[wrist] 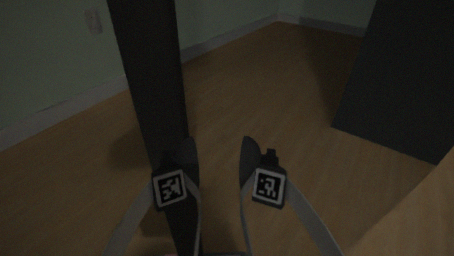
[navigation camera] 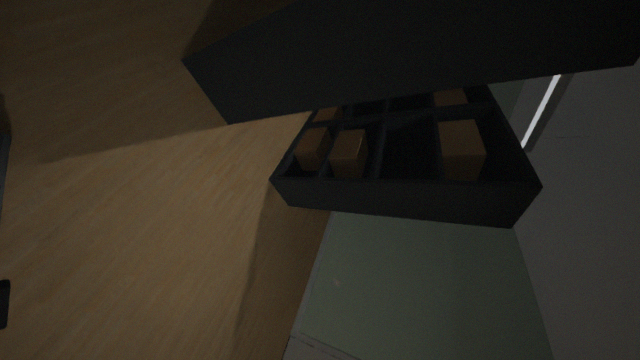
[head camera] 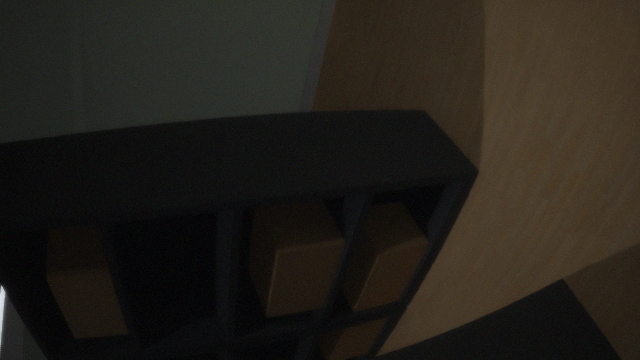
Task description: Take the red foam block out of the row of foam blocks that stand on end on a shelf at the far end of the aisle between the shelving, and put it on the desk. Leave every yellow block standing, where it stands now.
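Frame: origin at the robot's base, x right, y ahead, z up, level; millimetres.
Where they show: gripper, fingertip midpoint: (wrist: 218,154).
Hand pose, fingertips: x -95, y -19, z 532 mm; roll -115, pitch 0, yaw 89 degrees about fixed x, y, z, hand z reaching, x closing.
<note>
After its pixels a point has its place.
The red foam block, the yellow blocks and the desk do not show in any view. My gripper (wrist: 218,154) {x -95, y -19, z 532 mm} is open and empty in the wrist view, with a gap between its two dark fingertips and wooden floor showing behind them. It is not near any block that I can see. The gripper does not show in the head or navigation view.
A dark shelf unit (head camera: 225,160) {x -12, y 1548, z 975 mm} (navigation camera: 400,202) {x 8, y 1574, z 1178 mm} holds brown boxes (head camera: 305,280) (navigation camera: 462,145) in its compartments. Another dark unit (head camera: 525,325) {x -563, y 837, z 309 mm} (navigation camera: 400,45) {x -632, y 748, z 1202 mm} stands closer. A dark panel (wrist: 400,75) {x -680, y 686, z 326 mm} stands at the right of the wrist view; a dark upright post (wrist: 150,65) is at the left.
</note>
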